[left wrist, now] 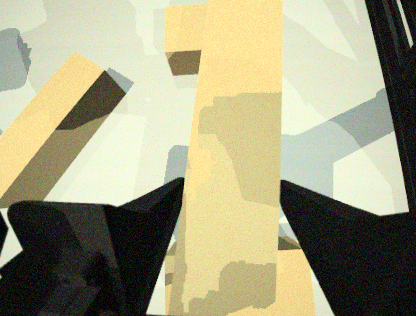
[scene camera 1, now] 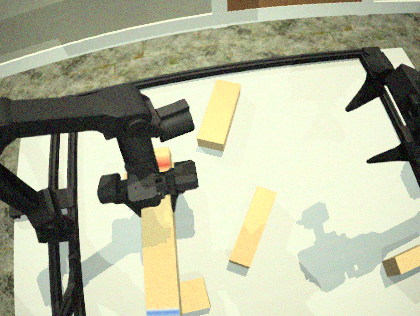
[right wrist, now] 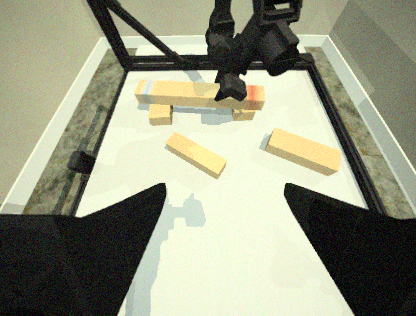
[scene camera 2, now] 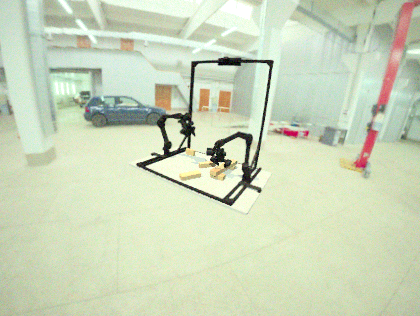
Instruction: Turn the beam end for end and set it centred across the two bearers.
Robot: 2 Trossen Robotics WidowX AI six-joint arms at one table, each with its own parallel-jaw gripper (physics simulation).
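Frame: origin at the left arm's base, x ahead, y left, z up, level; metres.
Seen in the pictures: left gripper, fingertip midpoint: [left wrist: 230, 184] [scene camera 1: 157, 213] [right wrist: 215, 92] [scene camera 2: 222, 166]; right gripper, fingertip midpoint: [scene camera 1: 356, 135] [right wrist: 224, 188] [scene camera 2: 192, 137]; left arm's base at its link origin: [scene camera 1: 61, 228] [scene camera 2: 246, 180]; right arm's base at its link origin: [scene camera 2: 166, 154].
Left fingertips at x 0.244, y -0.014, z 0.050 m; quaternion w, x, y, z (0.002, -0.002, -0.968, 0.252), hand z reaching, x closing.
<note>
Offsets run from my left fingertips to a thing's top centre.
A long wooden beam @(dx -0.004, dy -0.048, dz +0.007 m) [scene camera 1: 160, 250] [left wrist: 240, 150] [right wrist: 185, 92] has a red band at its upper end in scene camera 1 and a blue band at its lower end. It lies over two short wooden bearers, a near one @(dx +0.008, dy -0.174, dz -0.031 m) [scene camera 1: 195, 295] [left wrist: 185, 27] [right wrist: 160, 115] by the blue end and another @(dx -0.010, dy +0.087, dz -0.031 m) [left wrist: 296, 275] [right wrist: 244, 115] by the red end. Whether it touches them is unclear. My left gripper [scene camera 1: 158, 209] [left wrist: 230, 184] is shut on the beam nearer the red end, a finger along each side. My right gripper [scene camera 1: 358, 135] [right wrist: 224, 188] is open and empty, away from the beam.
A thick wooden block @(dx +0.173, dy +0.236, dz -0.031 m) [scene camera 1: 220, 114] [right wrist: 304, 151] and a thinner one @(dx +0.187, dy -0.055, dz -0.025 m) [scene camera 1: 252, 227] [right wrist: 196, 154] lie on the table, right of the beam in scene camera 1. Another block @(dx +0.517, dy -0.213, dz -0.006 m) [scene camera 1: 407, 262] shows at that view's right edge. A black frame [scene camera 1: 250, 65] borders the table.
</note>
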